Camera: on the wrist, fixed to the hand. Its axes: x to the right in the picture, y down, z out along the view.
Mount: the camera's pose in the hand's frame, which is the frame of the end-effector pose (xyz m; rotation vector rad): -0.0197 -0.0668 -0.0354 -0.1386 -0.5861 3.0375
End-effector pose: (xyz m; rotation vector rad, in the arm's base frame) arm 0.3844 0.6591 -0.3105 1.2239 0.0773 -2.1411
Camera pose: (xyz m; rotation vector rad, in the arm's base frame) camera 0.3796 0.7340 -0.3323 -0.2756 -1.0250 0.4628
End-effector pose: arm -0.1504 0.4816 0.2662 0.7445 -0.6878 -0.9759
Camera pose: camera -0.1615 0.4835 0.1889 -1.0599 -1.1745 1.6569
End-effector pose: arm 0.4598 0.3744 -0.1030 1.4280 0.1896 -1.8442
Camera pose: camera 0.4445 0.4490 -0.1205 -0.1502 -1.2862 0.5732
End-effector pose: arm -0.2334 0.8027 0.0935 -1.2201 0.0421 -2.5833
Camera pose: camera -0.2646 0.8687 0.0657 -0.3581 0.8970 0.4180
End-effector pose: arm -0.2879 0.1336 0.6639 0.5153 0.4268 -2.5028
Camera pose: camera -0.3008 0.2100 0.6543 -0.0575 -0.3938 0.4398
